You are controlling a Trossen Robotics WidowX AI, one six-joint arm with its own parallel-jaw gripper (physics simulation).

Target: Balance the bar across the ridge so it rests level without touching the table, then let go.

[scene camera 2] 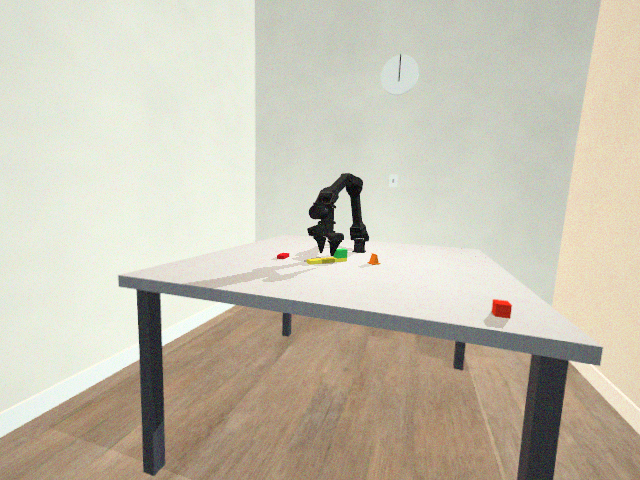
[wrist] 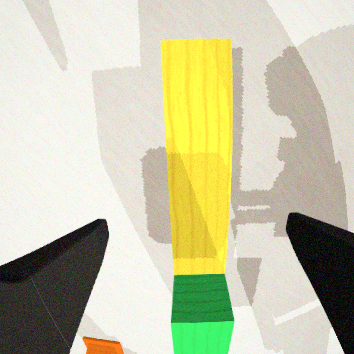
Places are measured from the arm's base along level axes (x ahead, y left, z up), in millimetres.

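Pixels of known places: gripper, fingertip midpoint: [scene camera 2: 326, 254] [wrist: 198, 225]; arm's base at its link origin: [scene camera 2: 359, 251].
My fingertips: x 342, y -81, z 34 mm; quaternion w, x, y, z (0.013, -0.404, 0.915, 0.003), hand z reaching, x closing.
Observation:
Ahead of a thing's pixels: the offset from my fingertips to its top centre. "spot": to the spot under its first point. Level surfaces: height alone.
The yellow bar {spot: dx +53, dy -27, dz -23 mm} [scene camera 2: 316, 261] [wrist: 197, 110] lies low along the table top. A green block {dx -57, dy +49, dz +19 mm} [scene camera 2: 340, 253] [wrist: 202, 297] stands at one end of it and appears to sit on it. My gripper [scene camera 2: 327, 253] [wrist: 198, 225] is open and empty, pointing down above the bar, with one finger to each side of it in the wrist view. A small orange wedge-shaped piece {spot: dx -60, dy +197, dz -14 mm} [scene camera 2: 373, 259] [wrist: 103, 346], which looks like the ridge, stands apart from the bar; part of it shows at the bottom edge of the wrist view.
A small flat red block {dx -6, dy -209, dz -18 mm} [scene camera 2: 282, 255] lies on the table {dz -34 mm} [scene camera 2: 413, 289] left of the bar in the scene view. A red cube {dx +398, dy +581, dz -1 mm} [scene camera 2: 501, 308] stands near the table's front right corner. The arm casts shadows across the bar and the table.

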